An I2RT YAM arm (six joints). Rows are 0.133 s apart.
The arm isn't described. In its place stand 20 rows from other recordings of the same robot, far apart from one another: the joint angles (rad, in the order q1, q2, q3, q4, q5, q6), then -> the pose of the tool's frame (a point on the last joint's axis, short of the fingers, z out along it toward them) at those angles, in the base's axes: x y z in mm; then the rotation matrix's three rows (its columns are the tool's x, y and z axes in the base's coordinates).
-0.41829, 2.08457, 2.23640, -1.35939, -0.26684, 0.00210 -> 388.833, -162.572, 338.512; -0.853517, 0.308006, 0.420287; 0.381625, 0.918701, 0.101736; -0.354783, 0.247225, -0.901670
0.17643, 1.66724, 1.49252, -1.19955, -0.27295, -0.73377 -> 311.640, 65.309, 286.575; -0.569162, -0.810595, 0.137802; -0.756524, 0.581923, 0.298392; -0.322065, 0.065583, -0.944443
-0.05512, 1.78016, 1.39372, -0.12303, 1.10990, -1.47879 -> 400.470, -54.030, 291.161; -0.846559, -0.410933, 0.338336; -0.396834, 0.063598, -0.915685; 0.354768, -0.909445, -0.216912
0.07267, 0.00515, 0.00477, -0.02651, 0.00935, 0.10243 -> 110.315, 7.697, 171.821; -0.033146, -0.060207, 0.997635; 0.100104, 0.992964, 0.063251; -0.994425, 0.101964, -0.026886
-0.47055, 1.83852, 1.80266, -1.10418, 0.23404, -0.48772 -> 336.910, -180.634, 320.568; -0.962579, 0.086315, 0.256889; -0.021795, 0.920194, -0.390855; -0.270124, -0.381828, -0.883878
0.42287, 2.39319, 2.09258, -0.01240, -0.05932, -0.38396 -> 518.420, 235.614, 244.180; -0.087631, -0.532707, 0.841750; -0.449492, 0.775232, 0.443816; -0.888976, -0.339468, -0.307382
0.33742, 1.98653, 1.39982, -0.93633, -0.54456, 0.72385 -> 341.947, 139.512, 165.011; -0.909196, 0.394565, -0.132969; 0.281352, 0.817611, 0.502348; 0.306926, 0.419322, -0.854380
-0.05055, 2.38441, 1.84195, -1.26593, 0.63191, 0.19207 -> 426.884, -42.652, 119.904; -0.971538, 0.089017, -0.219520; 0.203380, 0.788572, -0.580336; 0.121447, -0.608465, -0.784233
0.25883, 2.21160, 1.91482, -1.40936, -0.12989, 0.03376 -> 399.917, 110.656, 202.556; -0.965300, -0.204433, -0.162489; -0.220959, 0.971032, 0.090966; 0.139186, 0.123713, -0.982508
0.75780, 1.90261, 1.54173, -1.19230, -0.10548, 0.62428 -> 257.698, 249.013, 223.342; -0.989563, -0.131183, -0.059641; -0.136142, 0.986727, 0.088514; 0.047238, 0.095709, -0.994288
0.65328, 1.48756, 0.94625, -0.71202, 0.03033, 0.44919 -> 217.561, 165.161, 197.664; -0.940115, -0.212884, 0.266203; -0.172977, 0.970911, 0.165561; -0.293704, 0.109599, -0.949592
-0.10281, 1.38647, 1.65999, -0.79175, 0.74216, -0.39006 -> 274.433, -52.503, 447.327; -0.706554, 0.422767, 0.567493; -0.208833, 0.641651, -0.738020; -0.676143, -0.639963, -0.365073
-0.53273, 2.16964, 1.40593, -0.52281, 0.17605, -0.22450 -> 356.781, -217.592, 100.783; -0.926839, 0.344668, 0.148911; 0.292018, 0.911032, -0.291113; -0.236000, -0.226330, -0.945028
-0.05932, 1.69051, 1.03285, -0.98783, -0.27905, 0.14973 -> 274.128, -6.457, 165.416; -0.972758, 0.225137, -0.055282; 0.201425, 0.938866, 0.279211; 0.114763, 0.260470, -0.958637
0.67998, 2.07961, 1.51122, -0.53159, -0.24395, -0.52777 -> 334.101, 281.222, 166.012; -0.248503, -0.949732, 0.190407; -0.829427, 0.310168, 0.464593; -0.500297, -0.042475, -0.864811
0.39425, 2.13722, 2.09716, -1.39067, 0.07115, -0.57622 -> 392.594, 160.591, 277.974; -0.562852, -0.811726, 0.155879; -0.822801, 0.568199, -0.012146; -0.078711, -0.135094, -0.987701
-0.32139, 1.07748, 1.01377, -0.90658, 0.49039, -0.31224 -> 187.181, -79.990, 303.340; -0.908122, 0.265005, 0.324172; 0.016731, 0.796571, -0.604314; -0.418372, -0.543367, -0.727817
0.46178, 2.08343, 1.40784, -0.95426, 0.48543, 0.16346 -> 340.405, 150.855, 131.870; -0.949928, -0.267708, 0.161151; -0.311976, 0.841553, -0.440976; -0.017564, -0.469171, -0.882933
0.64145, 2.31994, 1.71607, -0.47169, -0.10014, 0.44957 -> 388.492, 294.568, 120.816; -0.910191, -0.264123, 0.319049; -0.140058, 0.921187, 0.363040; -0.389791, 0.285750, -0.875448
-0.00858, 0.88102, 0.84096, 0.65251, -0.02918, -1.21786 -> 188.873, -0.582, 430.284; 0.213053, 0.534133, 0.818114; -0.939825, 0.340937, 0.022157; -0.267091, -0.773605, 0.574629
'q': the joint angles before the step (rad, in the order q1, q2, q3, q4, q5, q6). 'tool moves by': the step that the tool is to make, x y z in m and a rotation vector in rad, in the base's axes. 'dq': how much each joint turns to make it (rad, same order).
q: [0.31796, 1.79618, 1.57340, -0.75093, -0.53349, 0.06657]
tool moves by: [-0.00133, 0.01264, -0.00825, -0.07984, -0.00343, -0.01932]
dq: [0.03928, 0.01715, -0.00153, -0.00117, 0.09612, 0.00724]
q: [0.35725, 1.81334, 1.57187, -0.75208, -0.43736, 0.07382]
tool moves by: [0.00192, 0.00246, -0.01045, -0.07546, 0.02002, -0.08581]
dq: [0.01298, 0.01756, -0.00875, 0.00074, 0.10643, 0.05340]
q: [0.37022, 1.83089, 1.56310, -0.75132, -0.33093, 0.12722]
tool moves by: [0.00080, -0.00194, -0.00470, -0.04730, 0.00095, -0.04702]
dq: [0.00001, 0.00383, -0.00877, 0.00002, 0.06180, 0.01833]
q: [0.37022, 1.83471, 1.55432, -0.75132, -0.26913, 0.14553]
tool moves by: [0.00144, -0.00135, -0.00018, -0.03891, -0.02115, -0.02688]
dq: [0.00000, 0.00038, 0.00000, 0.00611, 0.05150, 0.00038]
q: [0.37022, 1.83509, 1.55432, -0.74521, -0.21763, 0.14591]
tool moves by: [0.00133, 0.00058, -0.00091, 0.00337, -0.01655, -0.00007]
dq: [0.00038, 0.00002, -0.00724, 0.02366, 0.00266, -0.00114]
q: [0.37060, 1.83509, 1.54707, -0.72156, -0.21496, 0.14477]
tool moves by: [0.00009, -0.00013, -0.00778, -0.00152, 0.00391, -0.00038]
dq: [-0.00039, 0.00344, -0.02555, 0.02480, 0.00000, -0.00001]
